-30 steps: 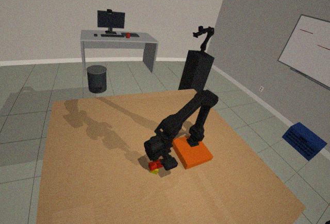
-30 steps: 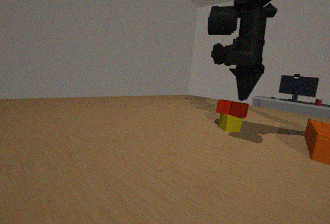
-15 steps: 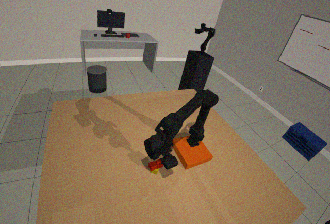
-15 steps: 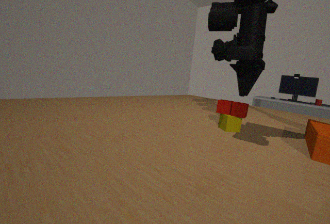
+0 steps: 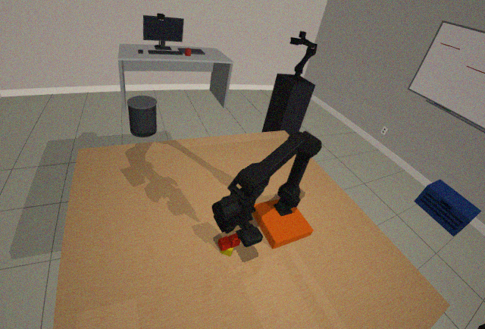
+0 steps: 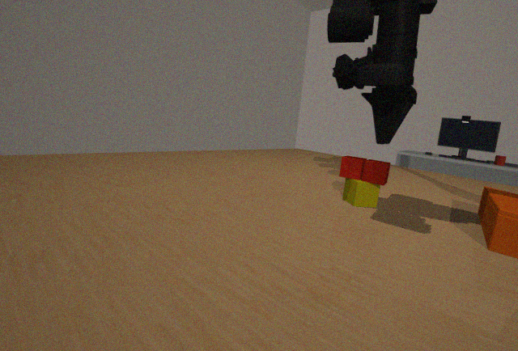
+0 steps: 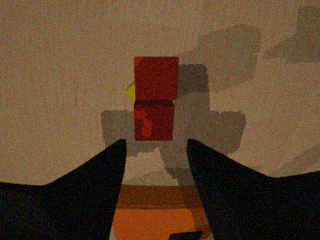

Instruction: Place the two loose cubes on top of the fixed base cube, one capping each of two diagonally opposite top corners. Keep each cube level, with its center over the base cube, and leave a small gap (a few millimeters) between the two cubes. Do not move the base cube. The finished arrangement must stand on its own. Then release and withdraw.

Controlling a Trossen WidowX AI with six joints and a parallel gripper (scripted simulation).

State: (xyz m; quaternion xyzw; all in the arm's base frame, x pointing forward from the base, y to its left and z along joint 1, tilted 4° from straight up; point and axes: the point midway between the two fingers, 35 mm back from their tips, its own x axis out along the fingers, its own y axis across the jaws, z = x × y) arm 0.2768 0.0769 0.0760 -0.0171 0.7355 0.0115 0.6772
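My gripper tip is now 40 mm above the red cube. From my gripper tip the other things lie so: yellow base cube: 20 mm ahead, 80 mm below.
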